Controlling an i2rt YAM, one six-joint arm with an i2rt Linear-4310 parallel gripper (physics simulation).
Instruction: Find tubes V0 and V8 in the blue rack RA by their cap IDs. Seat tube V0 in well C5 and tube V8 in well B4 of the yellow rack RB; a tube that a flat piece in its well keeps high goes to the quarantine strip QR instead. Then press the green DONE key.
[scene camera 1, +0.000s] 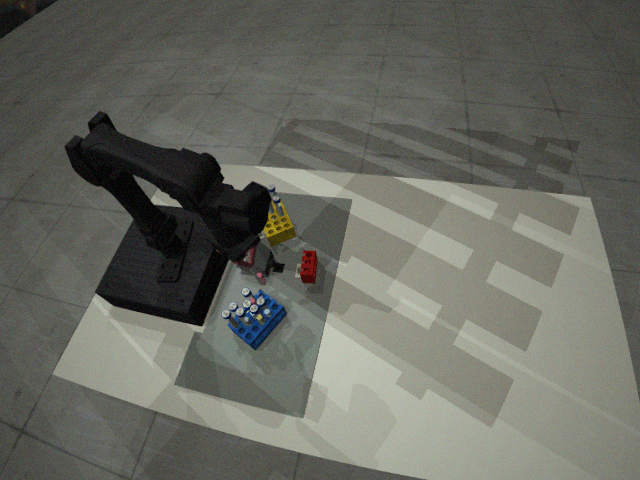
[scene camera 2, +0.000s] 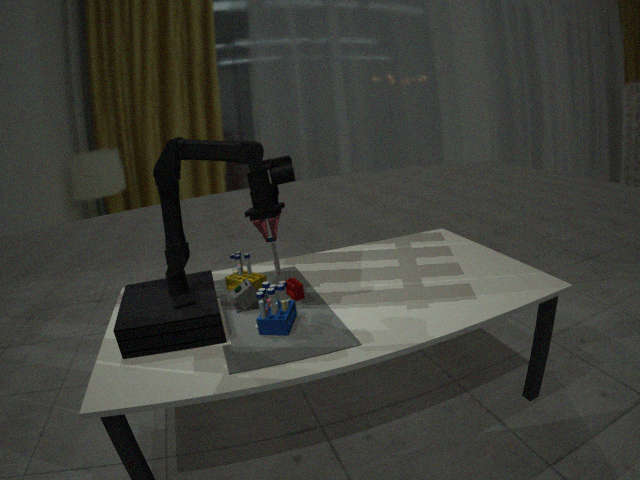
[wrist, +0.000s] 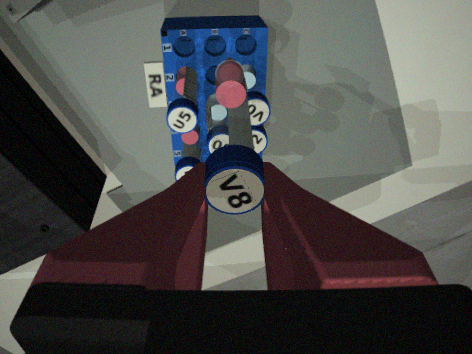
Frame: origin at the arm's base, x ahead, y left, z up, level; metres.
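Seen in the pictures: gripper, fingertip midpoint: (scene camera 1: 248, 263) (scene camera 2: 271, 241) (wrist: 234, 177); arm's base, origin of the base link: (scene camera 1: 175, 250) (scene camera 2: 179, 293).
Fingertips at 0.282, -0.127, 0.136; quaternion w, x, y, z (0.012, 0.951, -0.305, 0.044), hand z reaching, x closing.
Observation:
Pixels of each thing's top centre, then the offset from my fingertips to it, as dx, dy, dz. "pt": a spot on its surface instead. Level surfaces: height alone.
- tube V8, middle of its top: (wrist: 247, 184) (scene camera 2: 272, 236) +0.006, +0.004, +0.014
- blue rack RA, middle of its top: (wrist: 216, 102) (scene camera 1: 255, 315) (scene camera 2: 276, 309) -0.030, -0.045, -0.187
- Tube V0, surface spot: (wrist: 258, 109) pt +0.006, -0.037, -0.112
- yellow rack RB, middle of its top: (scene camera 1: 273, 217) (scene camera 2: 245, 276) -0.021, +0.278, -0.187
- red quarantine strip QR, middle of its top: (scene camera 1: 307, 262) (scene camera 2: 293, 282) +0.097, +0.115, -0.187
- green DONE key, surface spot: (scene camera 2: 237, 288) pt -0.090, +0.136, -0.168
- RA label, surface spot: (wrist: 155, 84) pt -0.076, -0.010, -0.235
- grey mat, its level: dz -0.238
My gripper (scene camera 2: 269, 238) (wrist: 234, 177) is shut on tube V8 (scene camera 2: 276, 259) (wrist: 234, 192), just under its blue-rimmed cap. The tube's pink bottom hangs high above the mat and overlaps the blue rack RA (scene camera 1: 268, 333) (scene camera 2: 276, 327) (wrist: 215, 23) in the wrist view. Tube V0 (wrist: 258, 109) stands in column C of RA, its cap partly hidden. The yellow rack RB (scene camera 1: 282, 236) (scene camera 2: 246, 281) holds several tubes at its far end; its well labels are not legible. The red quarantine strip QR (scene camera 1: 309, 268) (scene camera 2: 294, 289) stands to its right. The green DONE key (scene camera 2: 237, 288) is on a grey box.
Several other capped tubes stand in RA, among them U5 (wrist: 182, 117). The RA label (wrist: 155, 84) lies beside the rack. The black arm base (scene camera 1: 149, 281) (scene camera 2: 170, 316) is at the left of the grey mat (scene camera 1: 248, 379) (scene camera 2: 302, 347).

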